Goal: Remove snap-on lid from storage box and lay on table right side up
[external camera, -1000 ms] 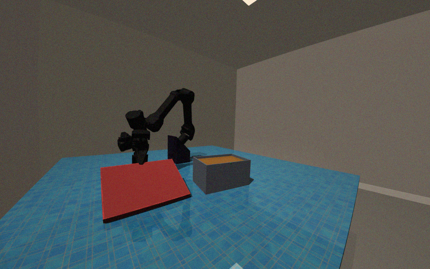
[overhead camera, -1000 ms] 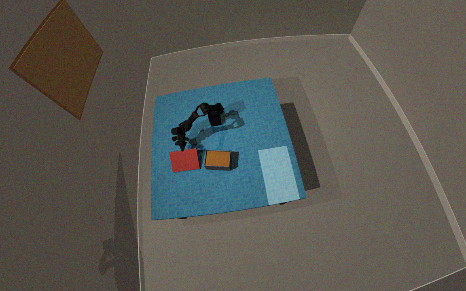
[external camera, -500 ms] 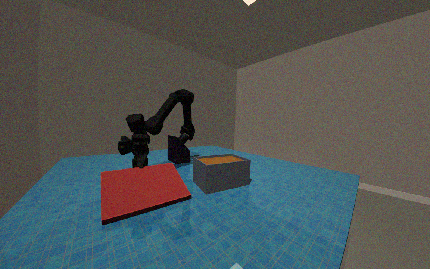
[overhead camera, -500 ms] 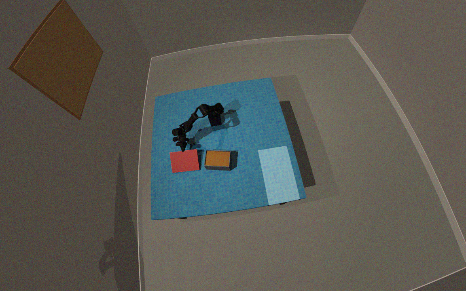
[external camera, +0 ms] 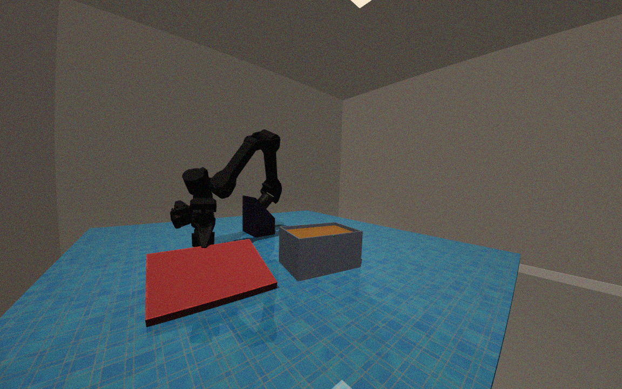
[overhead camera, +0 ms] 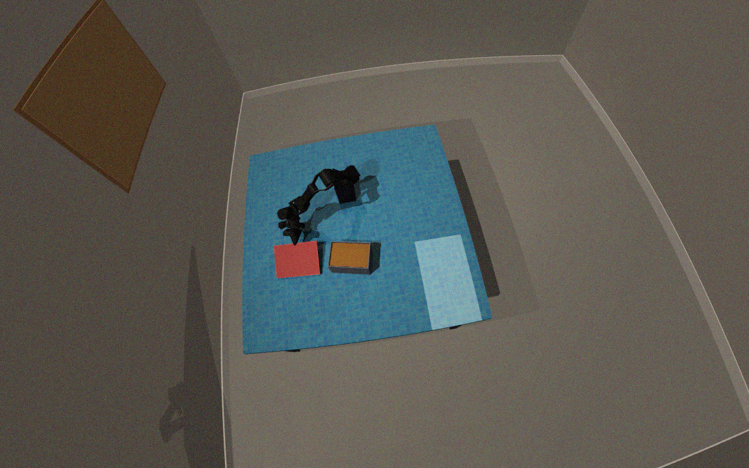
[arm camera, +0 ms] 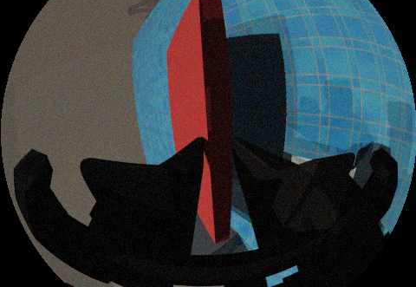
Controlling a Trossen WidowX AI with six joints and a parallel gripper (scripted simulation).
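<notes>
Right now the red lid is 8 cm ahead of my gripper tip, 2 cm below it and 1 cm to the right of it. Also, from my gripper tip: storage box: 29 cm to the left, 13 cm ahead, 1 cm below.
</notes>
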